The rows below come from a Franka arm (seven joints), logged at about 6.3 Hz.
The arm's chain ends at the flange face. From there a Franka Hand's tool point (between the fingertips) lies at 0.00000 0.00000 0.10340 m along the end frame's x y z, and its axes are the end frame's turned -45 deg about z.
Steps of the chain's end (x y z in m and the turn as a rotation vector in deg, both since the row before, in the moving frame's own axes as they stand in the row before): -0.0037, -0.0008, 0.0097, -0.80, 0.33, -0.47; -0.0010, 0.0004, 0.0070, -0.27, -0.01, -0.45; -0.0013, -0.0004, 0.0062, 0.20, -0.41, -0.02; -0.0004, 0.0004, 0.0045, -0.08, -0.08, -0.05; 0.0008, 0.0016, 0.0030, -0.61, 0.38, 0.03; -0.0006, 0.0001, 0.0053, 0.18, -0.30, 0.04; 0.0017, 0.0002, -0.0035, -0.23, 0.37, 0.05
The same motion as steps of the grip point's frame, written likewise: -0.0026, -0.0017, 0.0097, -0.80, -0.33, -0.47; -0.0013, -0.0001, 0.0070, -0.18, -0.20, -0.45; -0.0009, -0.0020, 0.0062, 0.43, -0.15, -0.02; -0.0008, 0.0000, 0.0045, 0.00, -0.11, -0.05; -0.0009, 0.0030, 0.0030, -0.70, -0.16, 0.03; -0.0006, -0.0010, 0.0053, 0.34, -0.08, 0.04; 0.0012, 0.0021, -0.0035, -0.42, 0.10, 0.05
